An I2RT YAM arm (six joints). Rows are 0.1 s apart.
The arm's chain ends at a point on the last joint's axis. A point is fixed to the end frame.
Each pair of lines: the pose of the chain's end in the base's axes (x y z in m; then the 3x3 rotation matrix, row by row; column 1 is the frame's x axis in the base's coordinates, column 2 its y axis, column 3 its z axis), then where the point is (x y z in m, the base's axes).
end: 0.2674, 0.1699, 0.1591; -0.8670, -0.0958, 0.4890; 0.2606, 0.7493, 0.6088; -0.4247, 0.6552, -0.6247
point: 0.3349 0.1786 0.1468
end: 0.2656, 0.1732, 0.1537; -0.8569, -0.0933, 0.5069; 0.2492, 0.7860, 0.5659; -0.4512, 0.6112, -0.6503
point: 0.3334 0.1802 0.1419
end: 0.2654, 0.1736, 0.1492; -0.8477, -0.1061, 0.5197; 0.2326, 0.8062, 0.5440; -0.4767, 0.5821, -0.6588
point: 0.3334 0.1803 0.1386
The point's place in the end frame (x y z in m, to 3 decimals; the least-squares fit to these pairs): -0.051 -0.008 0.046
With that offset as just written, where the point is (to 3 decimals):
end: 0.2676, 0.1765, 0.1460; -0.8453, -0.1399, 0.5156; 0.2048, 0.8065, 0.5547; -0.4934, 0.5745, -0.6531
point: 0.336 0.185 0.137
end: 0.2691, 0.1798, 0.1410; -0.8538, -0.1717, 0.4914; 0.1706, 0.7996, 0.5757; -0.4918, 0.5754, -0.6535
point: 0.337 0.191 0.131
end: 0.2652, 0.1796, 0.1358; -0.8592, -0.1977, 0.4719; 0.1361, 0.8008, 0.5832; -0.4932, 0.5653, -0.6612
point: 0.332 0.193 0.126
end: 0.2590, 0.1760, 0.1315; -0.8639, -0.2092, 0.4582; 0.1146, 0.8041, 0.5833; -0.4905, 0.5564, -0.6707
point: 0.326 0.191 0.121
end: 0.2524, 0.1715, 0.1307; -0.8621, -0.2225, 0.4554; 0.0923, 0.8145, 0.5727; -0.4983, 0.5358, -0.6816
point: 0.319 0.187 0.120
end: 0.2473, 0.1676, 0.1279; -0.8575, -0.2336, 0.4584; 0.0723, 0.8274, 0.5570; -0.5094, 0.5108, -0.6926
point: 0.314 0.183 0.118
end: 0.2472, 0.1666, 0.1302; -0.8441, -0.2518, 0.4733; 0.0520, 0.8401, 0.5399; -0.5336, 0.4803, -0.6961
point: 0.314 0.182 0.122
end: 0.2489, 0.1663, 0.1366; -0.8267, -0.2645, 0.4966; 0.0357, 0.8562, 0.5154; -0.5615, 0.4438, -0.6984
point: 0.316 0.181 0.130
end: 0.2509, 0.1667, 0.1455; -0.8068, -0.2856, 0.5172; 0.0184, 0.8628, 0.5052; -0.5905, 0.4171, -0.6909
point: 0.318 0.182 0.140
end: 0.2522, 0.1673, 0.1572; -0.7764, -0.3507, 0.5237; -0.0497, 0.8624, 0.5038; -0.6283, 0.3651, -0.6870
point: 0.319 0.186 0.155
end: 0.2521, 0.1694, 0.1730; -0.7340, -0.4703, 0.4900; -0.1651, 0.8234, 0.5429; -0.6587, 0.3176, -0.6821
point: 0.316 0.196 0.173
